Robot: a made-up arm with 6 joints.
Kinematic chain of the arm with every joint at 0, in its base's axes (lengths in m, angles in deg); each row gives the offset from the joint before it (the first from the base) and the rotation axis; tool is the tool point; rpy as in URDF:
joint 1: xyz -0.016 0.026 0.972 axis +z
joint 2: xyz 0.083 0 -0.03 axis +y
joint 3: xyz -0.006 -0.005 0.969 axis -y
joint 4: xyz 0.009 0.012 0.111 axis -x
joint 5: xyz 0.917 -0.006 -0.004 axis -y
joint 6: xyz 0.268 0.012 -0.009 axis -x
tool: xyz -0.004 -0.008 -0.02 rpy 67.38 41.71 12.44
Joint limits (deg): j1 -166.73..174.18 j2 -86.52..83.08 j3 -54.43..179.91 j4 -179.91..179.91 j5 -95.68..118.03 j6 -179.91..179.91
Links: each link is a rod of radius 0.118 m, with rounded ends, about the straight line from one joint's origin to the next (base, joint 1, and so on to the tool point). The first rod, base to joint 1, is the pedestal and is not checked.
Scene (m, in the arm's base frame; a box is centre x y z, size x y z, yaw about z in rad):
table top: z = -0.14
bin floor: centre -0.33 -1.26 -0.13 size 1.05 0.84 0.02 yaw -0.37
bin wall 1: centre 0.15 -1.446 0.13 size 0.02 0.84 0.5 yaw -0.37
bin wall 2: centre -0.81 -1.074 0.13 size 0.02 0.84 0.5 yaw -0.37
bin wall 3: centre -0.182 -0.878 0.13 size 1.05 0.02 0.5 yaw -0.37
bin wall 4: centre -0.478 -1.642 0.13 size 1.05 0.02 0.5 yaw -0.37
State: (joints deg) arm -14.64 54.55 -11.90 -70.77 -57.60 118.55
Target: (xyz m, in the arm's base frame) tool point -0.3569 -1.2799 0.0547
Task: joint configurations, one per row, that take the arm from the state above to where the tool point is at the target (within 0.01 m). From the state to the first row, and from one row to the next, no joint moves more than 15 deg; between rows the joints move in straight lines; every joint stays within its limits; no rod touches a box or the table.
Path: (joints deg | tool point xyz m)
1: -25.54 42.75 0.61 -63.49 -61.30 127.71 | 1.4517 -0.4409 0.9482
2: -36.44 30.95 13.12 -56.22 -65.00 136.87 | 1.3655 -0.7401 1.4333
3: -47.35 19.16 25.63 -48.94 -68.70 146.02 | 1.0932 -0.8931 1.9268
4: -58.25 7.36 38.14 -41.66 -72.40 155.18 | 0.7213 -0.8271 2.3611
5: -68.79 21.43 30.78 -46.95 -65.30 148.02 | 0.6875 -1.2811 1.9667
6: -79.34 35.51 23.42 -52.24 -58.20 140.86 | 0.4753 -1.5979 1.4842
7: -89.88 49.58 16.05 -57.53 -51.10 133.70 | 0.1642 -1.7072 0.9669
8: -100.43 63.66 8.69 -62.82 -43.99 126.54 | -0.1454 -1.5897 0.4719
9: -110.98 77.73 1.32 -68.10 -36.89 119.37 | -0.3570 -1.2798 0.0547

